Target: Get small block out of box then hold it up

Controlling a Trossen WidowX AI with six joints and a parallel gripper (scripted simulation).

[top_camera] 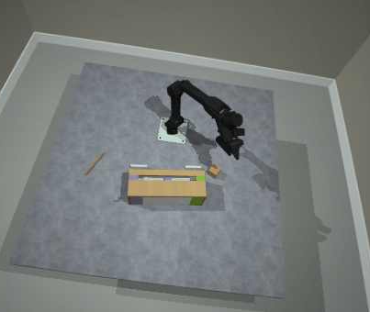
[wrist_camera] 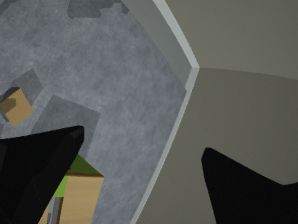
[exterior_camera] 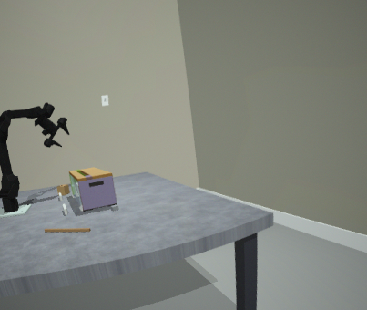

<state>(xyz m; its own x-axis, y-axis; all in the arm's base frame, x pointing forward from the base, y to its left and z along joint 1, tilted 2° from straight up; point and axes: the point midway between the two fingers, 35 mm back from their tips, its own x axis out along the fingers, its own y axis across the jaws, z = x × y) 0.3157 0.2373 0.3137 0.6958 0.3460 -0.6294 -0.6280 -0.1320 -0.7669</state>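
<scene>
Now: the box 300 mm to the right of my gripper tip, 230 mm below it and 10 mm ahead of it. From my gripper tip the other things lie so: wooden stick (690 mm to the right, 290 mm below, 140 mm behind); tan cube (270 mm below, 60 mm behind, 30 mm to the right); blue block (290 mm to the right, 210 mm below, 20 mm ahead).
</scene>
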